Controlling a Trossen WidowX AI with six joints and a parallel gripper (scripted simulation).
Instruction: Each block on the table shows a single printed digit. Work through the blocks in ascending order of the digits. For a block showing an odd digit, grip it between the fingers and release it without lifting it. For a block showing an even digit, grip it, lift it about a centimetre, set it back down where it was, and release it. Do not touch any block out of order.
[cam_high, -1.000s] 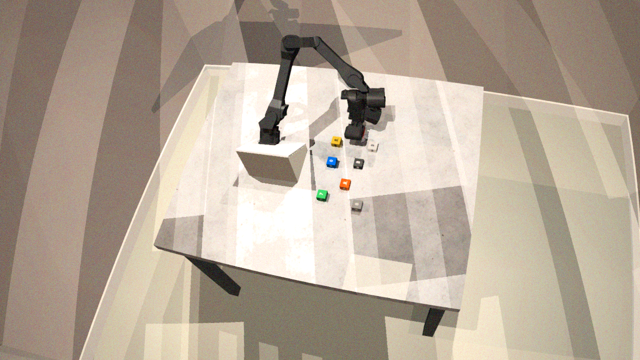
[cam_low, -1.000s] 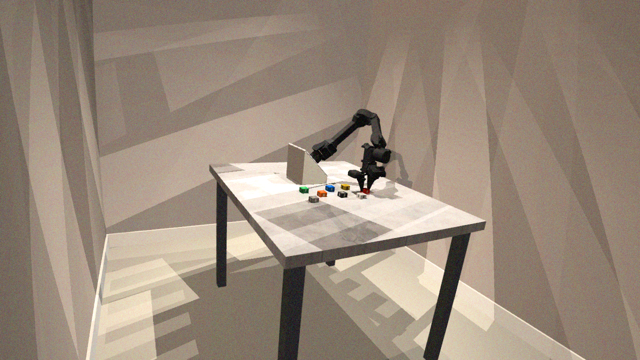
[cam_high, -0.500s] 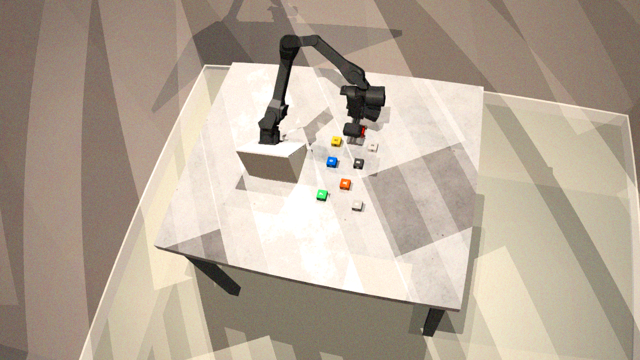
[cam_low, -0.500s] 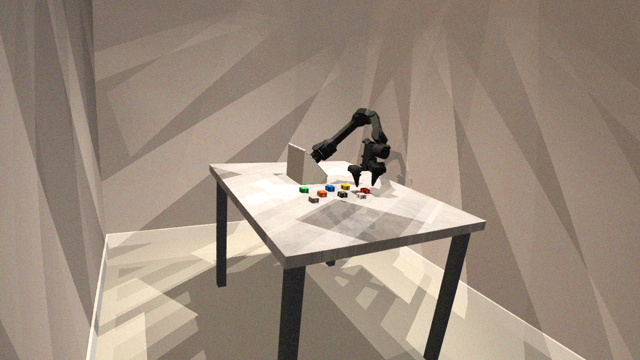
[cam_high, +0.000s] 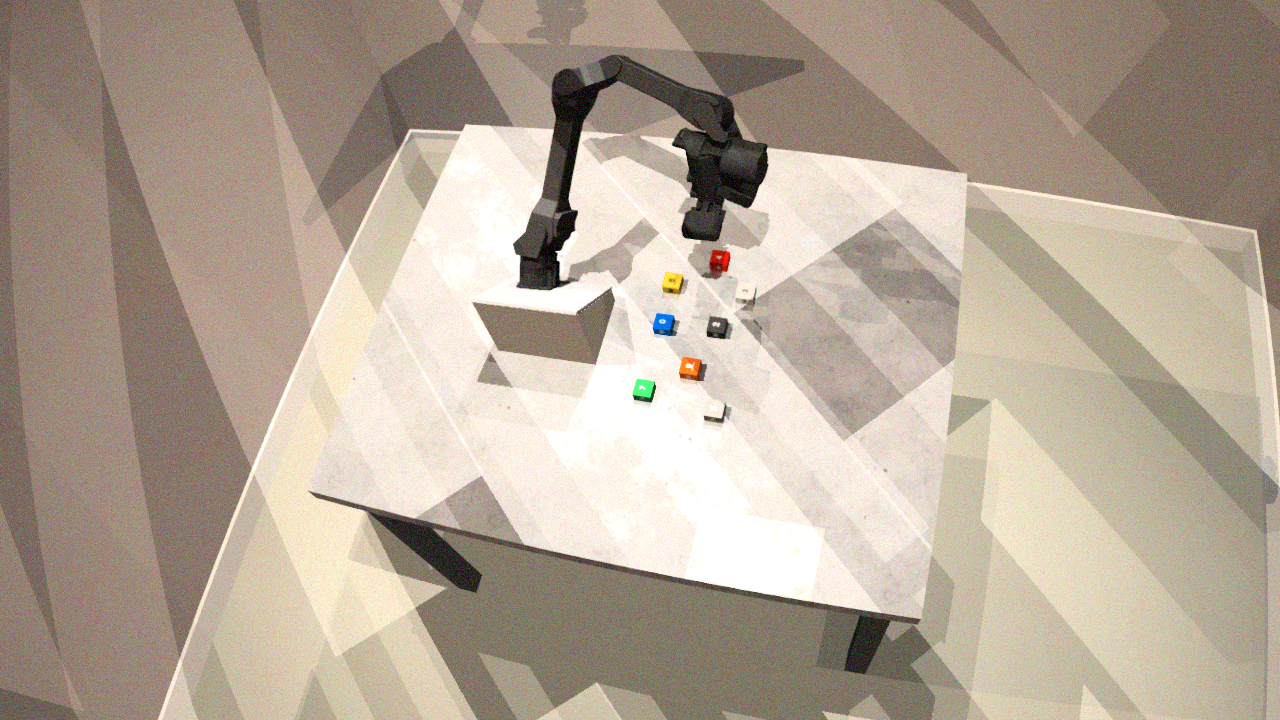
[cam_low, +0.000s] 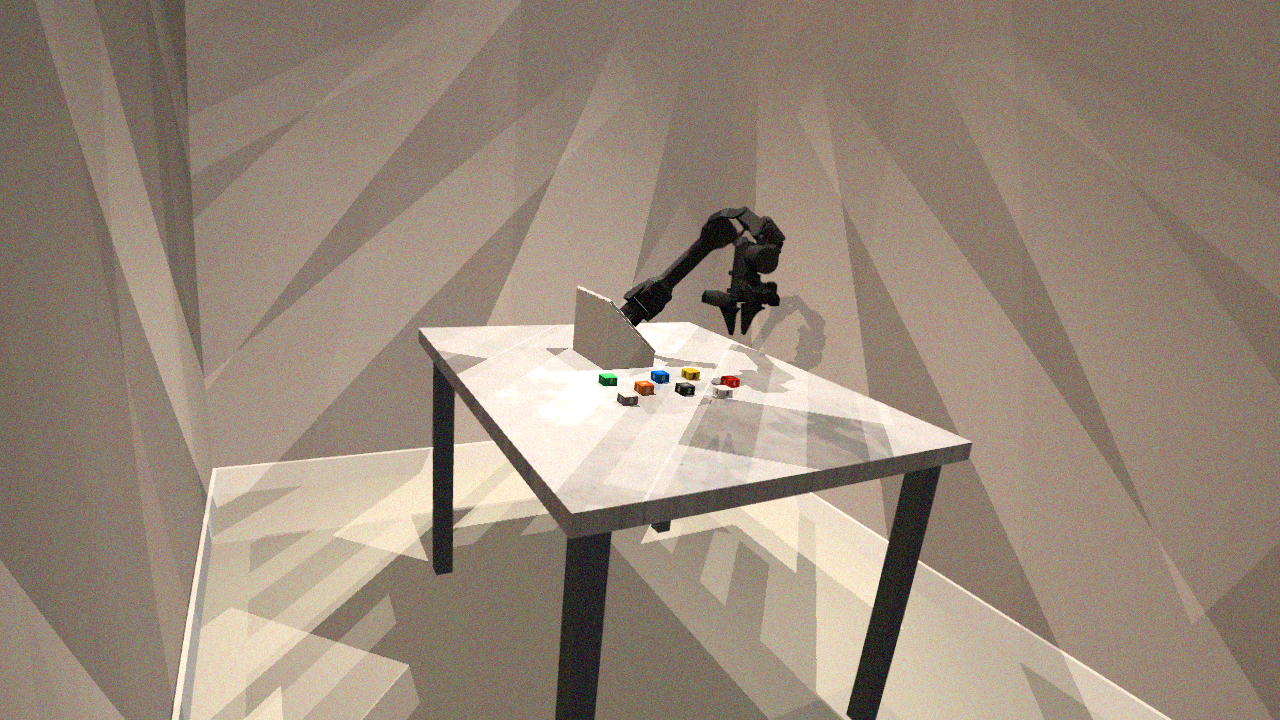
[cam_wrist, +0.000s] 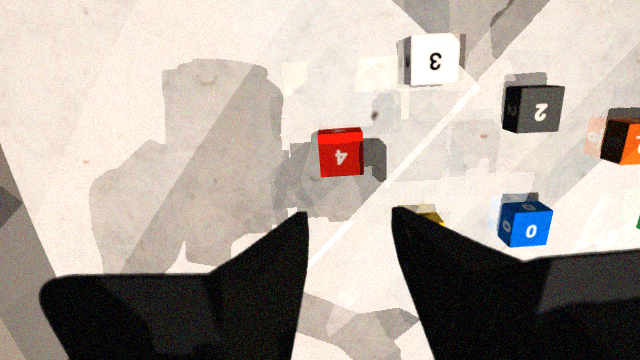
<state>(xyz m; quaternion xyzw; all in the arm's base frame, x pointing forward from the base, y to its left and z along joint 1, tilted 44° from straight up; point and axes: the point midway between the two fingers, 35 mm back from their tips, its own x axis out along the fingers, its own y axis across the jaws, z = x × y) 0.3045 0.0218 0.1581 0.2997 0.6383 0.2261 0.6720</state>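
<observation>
The yellow block lies 11 cm below my gripper tip, 8 cm behind it and 6 cm to the right of it. Also, from my gripper tip: white 3 block: 11 cm below, 7 cm to the right, 5 cm ahead; then dark grey 2 block: 14 cm to the right, 11 cm below, 1 cm ahead; then red 4 block: 11 cm below.
</observation>
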